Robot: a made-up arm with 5 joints.
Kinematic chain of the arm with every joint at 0, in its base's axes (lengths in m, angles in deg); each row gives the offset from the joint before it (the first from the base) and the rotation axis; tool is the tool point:
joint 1: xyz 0 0 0.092 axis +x
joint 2: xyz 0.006 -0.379 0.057 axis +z
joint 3: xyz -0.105 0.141 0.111 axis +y
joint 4: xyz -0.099 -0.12 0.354 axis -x
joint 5: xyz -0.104 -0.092 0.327 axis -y
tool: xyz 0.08 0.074 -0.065
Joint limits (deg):
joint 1: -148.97..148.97
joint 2: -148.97..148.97
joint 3: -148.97..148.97
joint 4: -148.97..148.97
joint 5: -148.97..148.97
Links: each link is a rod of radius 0.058 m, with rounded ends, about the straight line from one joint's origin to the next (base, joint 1, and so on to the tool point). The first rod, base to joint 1, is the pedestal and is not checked.
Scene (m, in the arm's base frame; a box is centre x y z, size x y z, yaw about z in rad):
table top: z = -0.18
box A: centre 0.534 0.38 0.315 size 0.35 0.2 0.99 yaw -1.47
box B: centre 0.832 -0.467 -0.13 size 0.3 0.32 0.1 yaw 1
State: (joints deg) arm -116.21 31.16 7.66 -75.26 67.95
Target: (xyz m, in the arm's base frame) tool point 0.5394 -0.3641 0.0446
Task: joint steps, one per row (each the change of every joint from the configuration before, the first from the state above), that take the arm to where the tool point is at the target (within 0.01 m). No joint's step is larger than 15 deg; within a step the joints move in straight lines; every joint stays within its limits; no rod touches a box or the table.
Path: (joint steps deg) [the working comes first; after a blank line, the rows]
Joints at the target: -21.72 28.04 130.40 -31.11 81.46
Straight joint move there: touches box A.

1: 10.89 -1.96 12.24 -1.80 -4.54
2: 10.89 -1.95 12.24 -1.79 -4.54
3: 10.89 -1.96 12.24 -1.80 -4.54
4: 10.90 -1.95 12.24 -1.79 -4.54
5: 10.89 -1.96 12.24 -1.80 -4.54
6: 8.00 1.33 12.31 10.63 7.25
7: 8.01 1.33 12.31 10.62 7.24
8: 8.01 1.34 12.30 10.63 7.24
9: 8.00 1.33 12.31 10.62 7.24
10: 8.01 1.33 12.31 10.63 7.24

